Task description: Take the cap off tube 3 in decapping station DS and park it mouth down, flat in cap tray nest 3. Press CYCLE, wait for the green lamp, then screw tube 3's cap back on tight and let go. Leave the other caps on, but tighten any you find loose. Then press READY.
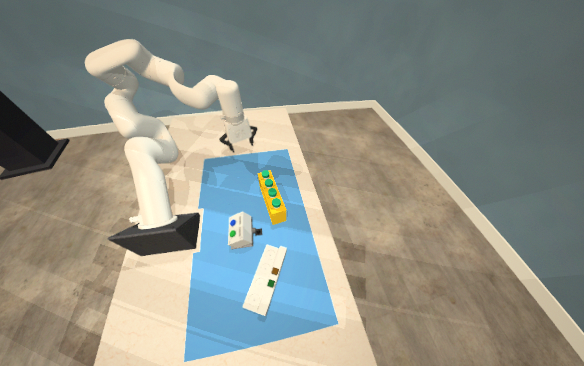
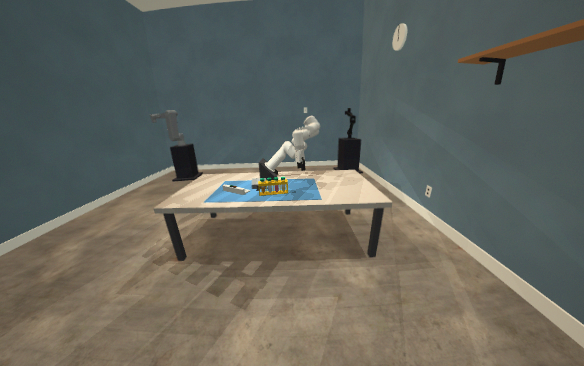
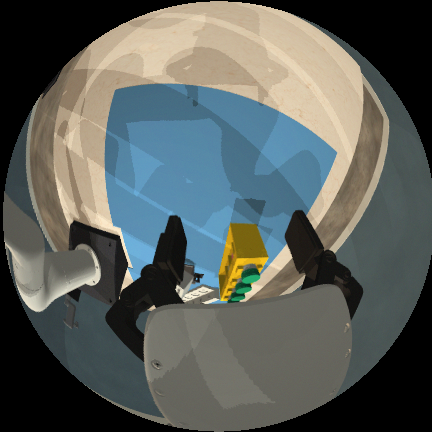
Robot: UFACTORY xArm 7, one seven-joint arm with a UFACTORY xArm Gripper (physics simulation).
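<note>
My gripper is open and empty, above the table beyond the far end of the mat, apart from the yellow rack. The yellow tube rack stands upright with a row of green caps on its tubes. Which tube is number 3, and how tight the caps are, I cannot tell. A white box carries a blue button and a green button; labels are unreadable. A long white tray shows faint round nests.
The blue mat lies under rack, box and tray. A small black part juts from the box toward the rack. The tray bears a brown square and a dark green square. The arm's black base stands beside the mat.
</note>
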